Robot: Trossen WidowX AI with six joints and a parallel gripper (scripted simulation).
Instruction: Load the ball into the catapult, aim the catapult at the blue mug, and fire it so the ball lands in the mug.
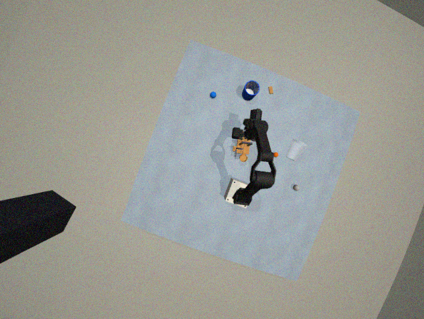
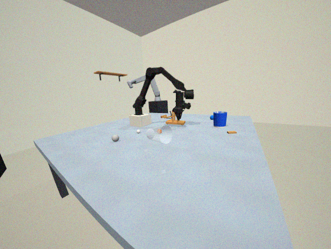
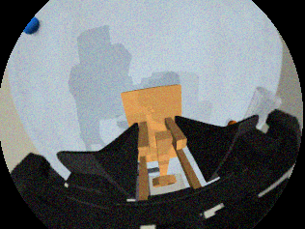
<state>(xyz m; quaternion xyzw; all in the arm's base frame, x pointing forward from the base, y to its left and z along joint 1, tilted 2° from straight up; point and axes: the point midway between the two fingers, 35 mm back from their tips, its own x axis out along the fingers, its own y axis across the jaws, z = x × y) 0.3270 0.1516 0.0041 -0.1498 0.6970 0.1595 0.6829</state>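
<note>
Right now my gripper tip is 24 cm to the left of the orange ball, 3 cm above it and 2 cm short of it. The rest, counted from my gripper tip: blue mug (26 cm ahead, 13 cm to the left, 2 cm below); wooden catapult (6 cm behind, 2 cm to the right, 2 cm above); white ball (31 cm to the right, 11 cm behind, 3 cm below).
</note>
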